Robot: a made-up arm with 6 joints. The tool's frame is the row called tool. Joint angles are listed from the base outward. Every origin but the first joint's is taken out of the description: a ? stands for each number. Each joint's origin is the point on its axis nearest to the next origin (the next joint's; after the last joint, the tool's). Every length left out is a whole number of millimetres.
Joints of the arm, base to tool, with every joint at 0 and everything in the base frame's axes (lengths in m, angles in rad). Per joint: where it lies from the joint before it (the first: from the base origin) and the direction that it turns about. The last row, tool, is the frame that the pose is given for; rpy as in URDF.
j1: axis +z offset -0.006 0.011 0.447
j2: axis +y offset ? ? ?
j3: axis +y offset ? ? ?
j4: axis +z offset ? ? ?
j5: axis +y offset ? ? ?
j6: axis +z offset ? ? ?
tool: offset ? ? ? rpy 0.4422 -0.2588 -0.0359
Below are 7 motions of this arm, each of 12 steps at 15 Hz.
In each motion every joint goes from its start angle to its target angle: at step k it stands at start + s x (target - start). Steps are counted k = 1, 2, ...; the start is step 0. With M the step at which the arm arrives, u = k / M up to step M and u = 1 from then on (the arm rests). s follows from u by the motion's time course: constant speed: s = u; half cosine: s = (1 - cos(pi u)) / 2; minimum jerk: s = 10 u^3 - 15 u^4 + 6 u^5.
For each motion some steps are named. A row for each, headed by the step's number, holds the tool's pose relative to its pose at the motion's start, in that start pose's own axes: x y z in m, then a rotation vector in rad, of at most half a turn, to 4 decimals.
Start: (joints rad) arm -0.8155 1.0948 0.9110 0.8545 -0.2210 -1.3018
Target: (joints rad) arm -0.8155 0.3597 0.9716 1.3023 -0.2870 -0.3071
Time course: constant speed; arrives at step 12
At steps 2, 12:
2: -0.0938 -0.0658 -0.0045 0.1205 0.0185 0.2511
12: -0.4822 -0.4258 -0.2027 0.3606 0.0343 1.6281

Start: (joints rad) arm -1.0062 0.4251 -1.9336 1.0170 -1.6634 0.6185
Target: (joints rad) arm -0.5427 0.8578 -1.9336 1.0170 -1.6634 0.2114
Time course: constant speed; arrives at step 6
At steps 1, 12:
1: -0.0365 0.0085 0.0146 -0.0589 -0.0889 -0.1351
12: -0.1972 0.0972 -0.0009 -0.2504 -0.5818 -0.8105

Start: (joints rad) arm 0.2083 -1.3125 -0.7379 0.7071 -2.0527 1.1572
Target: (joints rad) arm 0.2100 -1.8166 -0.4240 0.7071 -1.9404 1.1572
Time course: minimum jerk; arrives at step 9
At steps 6, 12:
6: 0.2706 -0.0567 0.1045 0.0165 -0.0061 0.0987
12: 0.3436 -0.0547 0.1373 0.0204 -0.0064 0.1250

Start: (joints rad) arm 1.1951 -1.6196 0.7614 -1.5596 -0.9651 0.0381
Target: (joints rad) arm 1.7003 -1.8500 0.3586 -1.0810 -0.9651 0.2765
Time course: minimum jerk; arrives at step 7
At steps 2, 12:
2: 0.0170 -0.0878 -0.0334 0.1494 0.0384 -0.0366
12: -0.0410 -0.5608 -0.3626 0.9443 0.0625 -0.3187

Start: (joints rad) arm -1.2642 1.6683 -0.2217 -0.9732 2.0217 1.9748
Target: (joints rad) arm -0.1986 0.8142 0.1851 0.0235 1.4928 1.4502
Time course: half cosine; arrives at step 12
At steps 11, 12:
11: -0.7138 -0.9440 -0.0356 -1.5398 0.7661 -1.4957
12: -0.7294 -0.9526 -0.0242 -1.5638 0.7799 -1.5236

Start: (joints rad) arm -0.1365 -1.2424 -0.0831 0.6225 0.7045 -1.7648
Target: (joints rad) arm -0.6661 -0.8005 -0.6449 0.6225 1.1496 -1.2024
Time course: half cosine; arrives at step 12
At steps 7, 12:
7: -0.1958 0.3412 0.0115 -0.3661 -0.0859 0.2283
12: -0.2859 0.5324 -0.0624 -0.6062 -0.0626 0.3009

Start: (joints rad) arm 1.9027 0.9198 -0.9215 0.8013 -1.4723 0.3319
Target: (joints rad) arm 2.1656 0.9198 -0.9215 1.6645 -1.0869 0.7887
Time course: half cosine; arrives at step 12
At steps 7, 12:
7: 0.0183 0.0027 -0.0414 0.8169 0.0199 0.2426
12: 0.0283 0.0079 -0.0737 1.2832 -0.0492 0.4832

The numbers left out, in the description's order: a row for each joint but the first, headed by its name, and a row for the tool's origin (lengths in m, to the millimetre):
j2: -0.020 0.101 0.000
j3: -0.027 0.000 0.621
j4: 0.008 0.000 0.403
j5: 0.001 0.048 0.000
j6: 0.005 0.000 0.068
tool: 0.012 -0.014 0.000

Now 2 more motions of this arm.
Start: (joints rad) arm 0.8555 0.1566 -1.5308 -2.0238 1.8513 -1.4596
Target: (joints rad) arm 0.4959 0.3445 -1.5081 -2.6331 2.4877 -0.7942
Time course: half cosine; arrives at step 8
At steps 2, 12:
2: 0.0015 0.0226 -0.0241 0.0122 0.1446 0.0736
12: -0.0083 0.1776 -0.1296 0.3059 0.9993 0.7128

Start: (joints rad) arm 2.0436 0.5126 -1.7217 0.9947 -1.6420 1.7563
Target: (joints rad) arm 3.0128 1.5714 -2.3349 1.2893 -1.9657 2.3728
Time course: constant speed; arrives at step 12
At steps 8, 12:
8: 0.1716 0.2577 -0.1716 -0.7076 -0.1762 0.0485
12: 0.3589 0.2628 -0.2208 -1.0830 -0.1957 0.0065

